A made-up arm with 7 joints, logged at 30 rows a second.
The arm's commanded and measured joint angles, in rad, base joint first. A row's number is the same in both.
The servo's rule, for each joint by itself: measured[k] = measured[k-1] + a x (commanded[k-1-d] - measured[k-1]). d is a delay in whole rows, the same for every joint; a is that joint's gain. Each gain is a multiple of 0.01, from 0.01 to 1. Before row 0 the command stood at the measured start. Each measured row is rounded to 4 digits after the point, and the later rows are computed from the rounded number. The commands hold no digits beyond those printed.
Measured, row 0: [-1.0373, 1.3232, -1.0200, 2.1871, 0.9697, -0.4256, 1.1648]
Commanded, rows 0 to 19: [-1.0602, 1.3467, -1.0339, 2.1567, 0.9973, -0.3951, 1.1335]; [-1.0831, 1.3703, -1.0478, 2.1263, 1.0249, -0.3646, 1.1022]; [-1.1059, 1.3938, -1.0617, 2.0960, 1.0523, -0.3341, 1.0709]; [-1.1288, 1.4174, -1.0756, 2.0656, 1.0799, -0.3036, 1.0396]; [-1.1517, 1.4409, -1.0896, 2.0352, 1.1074, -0.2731, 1.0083]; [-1.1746, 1.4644, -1.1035, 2.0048, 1.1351, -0.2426, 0.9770]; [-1.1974, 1.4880, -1.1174, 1.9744, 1.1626, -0.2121, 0.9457]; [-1.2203, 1.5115, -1.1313, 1.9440, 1.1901, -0.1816, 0.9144]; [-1.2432, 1.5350, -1.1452, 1.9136, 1.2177, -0.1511, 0.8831]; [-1.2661, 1.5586, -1.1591, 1.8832, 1.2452, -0.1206, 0.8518]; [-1.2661, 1.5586, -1.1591, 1.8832, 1.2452, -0.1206, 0.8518]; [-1.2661, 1.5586, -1.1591, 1.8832, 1.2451, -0.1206, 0.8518]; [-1.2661, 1.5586, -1.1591, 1.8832, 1.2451, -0.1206, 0.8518]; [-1.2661, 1.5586, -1.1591, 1.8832, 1.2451, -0.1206, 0.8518]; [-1.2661, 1.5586, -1.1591, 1.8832, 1.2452, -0.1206, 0.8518]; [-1.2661, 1.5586, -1.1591, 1.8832, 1.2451, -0.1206, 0.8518]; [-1.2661, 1.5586, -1.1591, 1.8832, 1.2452, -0.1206, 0.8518]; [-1.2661, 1.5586, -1.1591, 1.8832, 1.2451, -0.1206, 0.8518]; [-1.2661, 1.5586, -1.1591, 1.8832, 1.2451, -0.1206, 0.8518]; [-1.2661, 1.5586, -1.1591, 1.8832, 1.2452, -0.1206, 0.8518]
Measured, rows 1 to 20: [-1.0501, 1.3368, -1.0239, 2.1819, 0.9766, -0.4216, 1.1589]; [-1.0686, 1.3562, -1.0306, 2.1724, 0.9887, -0.4142, 1.1481]; [-1.0895, 1.3780, -1.0393, 2.1594, 1.0046, -0.4038, 1.1334]; [-1.1115, 1.4009, -1.0495, 2.1435, 1.0234, -0.3908, 1.1156]; [-1.1340, 1.4241, -1.0607, 2.1251, 1.0444, -0.3755, 1.0952]; [-1.1567, 1.4475, -1.0727, 2.1046, 1.0671, -0.3582, 1.0727]; [-1.1795, 1.4710, -1.0852, 2.0825, 1.0910, -0.3392, 1.0486]; [-1.2023, 1.4945, -1.0981, 2.0590, 1.1158, -0.3187, 1.0231]; [-1.2252, 1.5180, -1.1113, 2.0343, 1.1413, -0.2969, 0.9965]; [-1.2481, 1.5415, -1.1247, 2.0086, 1.1673, -0.2740, 0.9690]; [-1.2582, 1.5514, -1.1343, 1.9873, 1.1868, -0.2541, 0.9467]; [-1.2626, 1.5556, -1.1412, 1.9696, 1.2014, -0.2367, 0.9287]; [-1.2646, 1.5573, -1.1462, 1.9549, 1.2123, -0.2216, 0.9141]; [-1.2654, 1.5581, -1.1498, 1.9427, 1.2205, -0.2085, 0.9023]; [-1.2658, 1.5584, -1.1524, 1.9326, 1.2267, -0.1971, 0.8927]; [-1.2660, 1.5585, -1.1543, 1.9242, 1.2313, -0.1872, 0.8849]; [-1.2661, 1.5586, -1.1556, 1.9172, 1.2348, -0.1785, 0.8786]; [-1.2661, 1.5586, -1.1566, 1.9114, 1.2374, -0.1710, 0.8735]; [-1.2661, 1.5586, -1.1573, 1.9066, 1.2393, -0.1644, 0.8694]; [-1.2661, 1.5586, -1.1578, 1.9026, 1.2408, -0.1587, 0.8661]
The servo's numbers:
d 0
a 0.56 0.58 0.28 0.17 0.25 0.13 0.19

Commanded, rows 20 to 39: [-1.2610, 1.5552, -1.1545, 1.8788, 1.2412, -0.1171, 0.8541]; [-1.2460, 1.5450, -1.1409, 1.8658, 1.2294, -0.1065, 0.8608]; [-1.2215, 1.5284, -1.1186, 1.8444, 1.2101, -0.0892, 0.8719]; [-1.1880, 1.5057, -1.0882, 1.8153, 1.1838, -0.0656, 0.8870]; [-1.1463, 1.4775, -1.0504, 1.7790, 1.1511, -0.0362, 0.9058]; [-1.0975, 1.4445, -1.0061, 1.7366, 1.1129, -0.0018, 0.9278]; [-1.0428, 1.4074, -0.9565, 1.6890, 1.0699, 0.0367, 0.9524]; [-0.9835, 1.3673, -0.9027, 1.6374, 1.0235, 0.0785, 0.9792]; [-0.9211, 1.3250, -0.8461, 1.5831, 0.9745, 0.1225, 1.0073]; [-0.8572, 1.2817, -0.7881, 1.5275, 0.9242, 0.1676, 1.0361]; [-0.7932, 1.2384, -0.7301, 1.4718, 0.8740, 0.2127, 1.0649]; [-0.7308, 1.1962, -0.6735, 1.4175, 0.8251, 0.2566, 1.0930]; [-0.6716, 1.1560, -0.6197, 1.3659, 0.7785, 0.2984, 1.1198]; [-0.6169, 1.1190, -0.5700, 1.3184, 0.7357, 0.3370, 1.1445]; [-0.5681, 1.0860, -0.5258, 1.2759, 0.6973, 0.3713, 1.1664]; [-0.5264, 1.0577, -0.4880, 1.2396, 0.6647, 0.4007, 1.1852]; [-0.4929, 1.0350, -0.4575, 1.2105, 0.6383, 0.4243, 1.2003]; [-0.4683, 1.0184, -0.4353, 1.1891, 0.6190, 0.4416, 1.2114]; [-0.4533, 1.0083, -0.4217, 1.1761, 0.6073, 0.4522, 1.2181]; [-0.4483, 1.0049, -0.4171, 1.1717, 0.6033, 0.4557, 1.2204]
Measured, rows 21 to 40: [-1.2632, 1.5566, -1.1569, 1.8986, 1.2409, -0.1533, 0.8638]; [-1.2536, 1.5499, -1.1524, 1.8930, 1.2380, -0.1472, 0.8632]; [-1.2356, 1.5374, -1.1429, 1.8847, 1.2310, -0.1397, 0.8649]; [-1.2089, 1.5190, -1.1276, 1.8729, 1.2192, -0.1301, 0.8691]; [-1.1738, 1.4949, -1.1060, 1.8569, 1.2022, -0.1179, 0.8761]; [-1.1311, 1.4657, -1.0780, 1.8364, 1.1799, -0.1028, 0.8859]; [-1.0817, 1.4319, -1.0440, 1.8113, 1.1524, -0.0847, 0.8985]; [-1.0267, 1.3944, -1.0044, 1.7817, 1.1202, -0.0635, 0.9138]; [-0.9676, 1.3541, -0.9601, 1.7479, 1.0838, -0.0393, 0.9316]; [-0.9058, 1.3121, -0.9119, 1.7104, 1.0439, -0.0124, 0.9515]; [-0.8427, 1.2694, -0.8610, 1.6698, 1.0014, 0.0169, 0.9730]; [-0.7800, 1.2269, -0.8085, 1.6269, 0.9573, 0.0481, 0.9958]; [-0.7193, 1.1858, -0.7556, 1.5825, 0.9126, 0.0806, 1.0194]; [-0.6620, 1.1471, -0.7036, 1.5376, 0.8684, 0.1139, 1.0432]; [-0.6094, 1.1117, -0.6538, 1.4931, 0.8256, 0.1474, 1.0666]; [-0.5629, 1.0804, -0.6074, 1.4500, 0.7854, 0.1803, 1.0891]; [-0.5237, 1.0541, -0.5654, 1.4093, 0.7486, 0.2120, 1.1102]; [-0.4927, 1.0334, -0.5290, 1.3719, 0.7162, 0.2418, 1.1294]; [-0.4706, 1.0188, -0.4990, 1.3386, 0.6890, 0.2692, 1.1463]; [-0.4581, 1.0107, -0.4761, 1.3102, 0.6676, 0.2934, 1.1604]
